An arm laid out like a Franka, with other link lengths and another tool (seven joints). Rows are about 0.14 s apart.
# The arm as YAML. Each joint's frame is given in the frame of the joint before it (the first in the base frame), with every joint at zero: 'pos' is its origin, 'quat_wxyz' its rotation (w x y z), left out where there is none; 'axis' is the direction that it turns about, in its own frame. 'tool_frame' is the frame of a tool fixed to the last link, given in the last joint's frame.
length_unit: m
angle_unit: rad
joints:
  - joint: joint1
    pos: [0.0, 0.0, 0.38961]
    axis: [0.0, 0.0, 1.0]
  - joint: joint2
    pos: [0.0, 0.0, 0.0]
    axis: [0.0, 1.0, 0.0]
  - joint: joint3
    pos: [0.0, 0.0, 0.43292]
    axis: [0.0, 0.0, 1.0]
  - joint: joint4
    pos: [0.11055, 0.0, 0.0]
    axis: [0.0, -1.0, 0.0]
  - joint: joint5
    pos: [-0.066, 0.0, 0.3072]
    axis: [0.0, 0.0, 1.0]
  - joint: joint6
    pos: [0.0, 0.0, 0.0]
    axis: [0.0, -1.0, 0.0]
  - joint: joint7
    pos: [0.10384, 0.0, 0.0]
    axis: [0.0, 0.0, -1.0]
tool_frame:
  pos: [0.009, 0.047, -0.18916]
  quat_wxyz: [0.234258, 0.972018, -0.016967, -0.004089]
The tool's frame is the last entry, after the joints.
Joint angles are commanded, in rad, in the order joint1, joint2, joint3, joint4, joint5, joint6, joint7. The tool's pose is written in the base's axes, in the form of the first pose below.
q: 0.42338 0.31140 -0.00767 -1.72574 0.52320 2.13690 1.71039
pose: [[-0.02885, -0.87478, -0.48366, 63.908], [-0.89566, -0.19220, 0.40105, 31.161], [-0.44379, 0.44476, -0.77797, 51.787], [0, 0, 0, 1]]
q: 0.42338 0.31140 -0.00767 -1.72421 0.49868 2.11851 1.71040
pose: [[-0.01438, -0.86833, -0.49578, 63.640], [-0.90572, -0.19877, 0.37439, 31.053], [-0.42364, 0.45442, -0.78360, 51.543], [0, 0, 0, 1]]
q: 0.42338 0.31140 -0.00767 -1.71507 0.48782 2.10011 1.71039
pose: [[-0.00465, -0.86389, -0.50366, 63.518], [-0.90929, -0.20594, 0.36163, 31.115], [-0.41613, 0.45966, -0.78457, 51.689], [0, 0, 0, 1]]
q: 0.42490 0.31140 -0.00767 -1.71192 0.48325 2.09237 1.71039
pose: [[0.00052, -0.86139, -0.50794, 63.403], [-0.91088, -0.21002, 0.35522, 31.227], [-0.41266, 0.46249, -0.78474, 51.718], [0, 0, 0, 1]]
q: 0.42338 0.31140 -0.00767 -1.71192 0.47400 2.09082 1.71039
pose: [[0.00421, -0.86164, -0.50750, 63.442], [-0.91410, -0.20910, 0.34742, 31.057], [-0.40546, 0.46244, -0.78851, 51.673], [0, 0, 0, 1]]
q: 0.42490 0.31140 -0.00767 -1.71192 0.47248 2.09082 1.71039
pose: [[0.00643, -0.86144, -0.50782, 63.399], [-0.91460, -0.21040, 0.34532, 31.141], [-0.40432, 0.46223, -0.78922, 51.669], [0, 0, 0, 1]]
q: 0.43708 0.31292 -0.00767 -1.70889 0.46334 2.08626 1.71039
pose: [[0.02321, -0.85785, -0.51338, 63.036], [-0.91743, -0.22230, 0.32999, 31.883], [-0.39721, 0.46333, -0.79218, 51.618], [0, 0, 0, 1]]
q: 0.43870 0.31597 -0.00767 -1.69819 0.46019 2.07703 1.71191
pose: [[0.02779, -0.85633, -0.51568, 63.089], [-0.91783, -0.22622, 0.32620, 32.098], [-0.39599, 0.46424, -0.79225, 51.763], [0, 0, 0, 1]]
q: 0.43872 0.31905 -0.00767 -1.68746 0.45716 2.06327 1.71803
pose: [[0.02629, -0.85297, -0.52129, 63.102], [-0.91881, -0.22606, 0.32354, 32.199], [-0.39381, 0.47047, -0.78967, 51.836], [0, 0, 0, 1]]
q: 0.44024 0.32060 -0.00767 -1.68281 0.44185 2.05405 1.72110
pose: [[0.03405, -0.85060, -0.52470, 63.037], [-0.92379, -0.22713, 0.30826, 32.213], [-0.38138, 0.47422, -0.79351, 51.770], [0, 0, 0, 1]]
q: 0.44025 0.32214 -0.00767 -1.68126 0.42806 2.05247 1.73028
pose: [[0.03227, -0.85127, -0.52374, 63.095], [-0.92854, -0.21943, 0.29945, 32.073], [-0.36984, 0.47665, -0.79751, 51.662], [0, 0, 0, 1]]
